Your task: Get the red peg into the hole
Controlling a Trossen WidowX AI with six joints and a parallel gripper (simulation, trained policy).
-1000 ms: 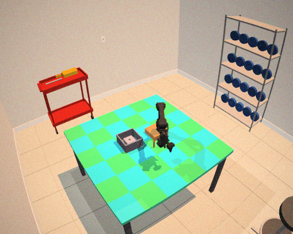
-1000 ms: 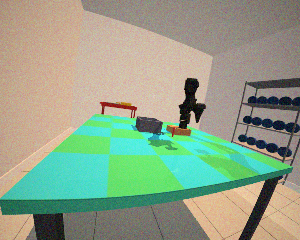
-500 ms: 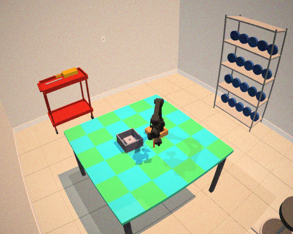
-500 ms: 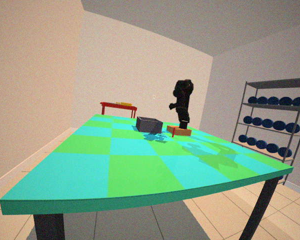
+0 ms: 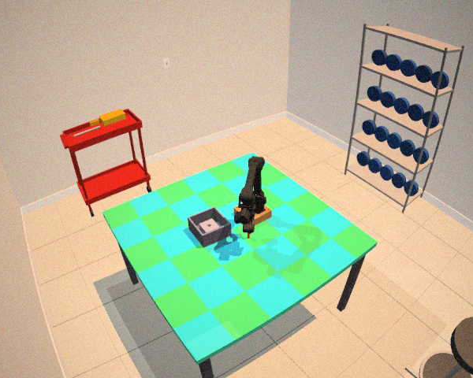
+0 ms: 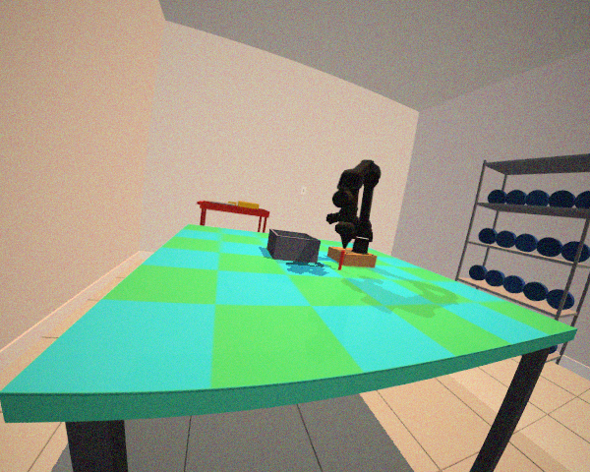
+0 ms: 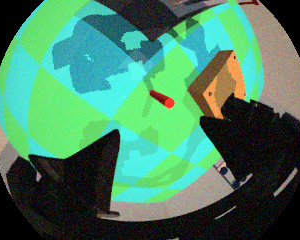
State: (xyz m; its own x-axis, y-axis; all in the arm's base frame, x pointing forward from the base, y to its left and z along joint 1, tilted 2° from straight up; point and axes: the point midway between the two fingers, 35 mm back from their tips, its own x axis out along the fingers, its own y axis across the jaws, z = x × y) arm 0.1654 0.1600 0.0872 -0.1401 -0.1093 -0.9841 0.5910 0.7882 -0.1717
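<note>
My gripper tip is now 70 mm above the red peg and 30 mm to the left of it. Also, from my gripper tip: pale plate (190 mm to the right, 170 mm ahead, 60 mm below); grey box (190 mm to the right, 170 mm ahead, 80 mm below).
</note>
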